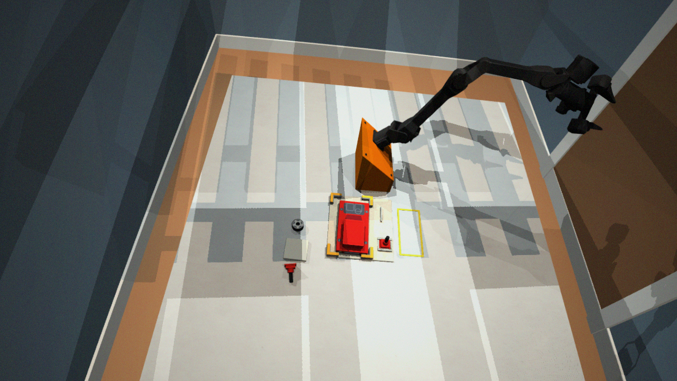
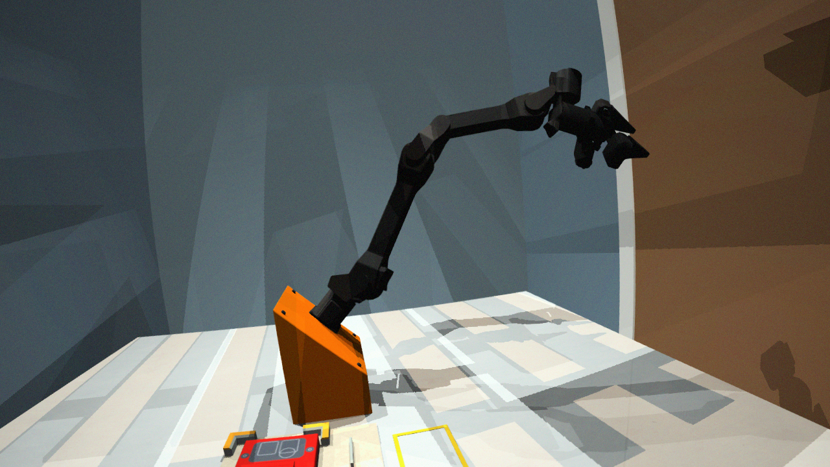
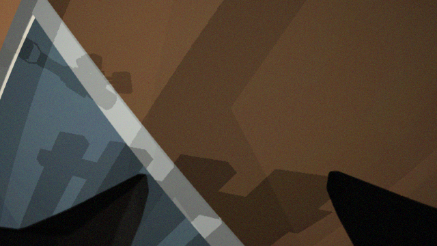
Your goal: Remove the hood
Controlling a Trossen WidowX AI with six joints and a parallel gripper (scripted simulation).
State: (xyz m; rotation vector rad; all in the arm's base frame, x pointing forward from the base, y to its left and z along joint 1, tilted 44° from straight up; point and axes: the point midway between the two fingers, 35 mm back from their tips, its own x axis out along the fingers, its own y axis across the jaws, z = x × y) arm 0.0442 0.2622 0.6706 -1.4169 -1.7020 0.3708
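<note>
My gripper tip is now 73 cm to the left of the hood, 39 cm above it and 34 cm short of it. Round my gripper tip: beige tile: 91 cm to the right, 43 cm below, 41 cm ahead; then wheel: 92 cm to the right, 42 cm below, 32 cm ahead.
</note>
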